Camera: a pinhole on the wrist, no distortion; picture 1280 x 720 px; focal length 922.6 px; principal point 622.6 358.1 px. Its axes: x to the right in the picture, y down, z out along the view. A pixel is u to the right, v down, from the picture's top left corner.
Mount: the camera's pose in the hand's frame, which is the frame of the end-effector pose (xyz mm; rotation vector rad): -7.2 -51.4 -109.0 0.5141 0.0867 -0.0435
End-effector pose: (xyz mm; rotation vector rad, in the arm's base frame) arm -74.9 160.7 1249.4 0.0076 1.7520 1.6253
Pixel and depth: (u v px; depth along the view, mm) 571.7 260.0 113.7
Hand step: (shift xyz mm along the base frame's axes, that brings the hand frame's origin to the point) 50.7 -39.9 -100.0
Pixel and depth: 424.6 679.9 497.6
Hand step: 325.4 299.3 -61.8
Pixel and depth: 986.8 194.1 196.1
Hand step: 41.7 34.0 -193.7
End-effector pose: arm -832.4 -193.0 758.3 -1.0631 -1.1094 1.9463
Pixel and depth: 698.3 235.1 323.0
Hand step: -113.0 86.0 254.9
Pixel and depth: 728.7 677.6 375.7
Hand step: -257.7 11.4 174.1
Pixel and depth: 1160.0 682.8 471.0
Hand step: -433.7 189.1 138.7
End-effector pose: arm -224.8 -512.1 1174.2 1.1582 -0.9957 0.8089
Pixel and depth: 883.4 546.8 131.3
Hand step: 96.8 -34.7 6.8
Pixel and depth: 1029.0 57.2 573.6
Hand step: 499.0 -375.7 105.8
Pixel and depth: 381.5 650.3 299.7
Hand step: 41.4 -226.3 -74.2
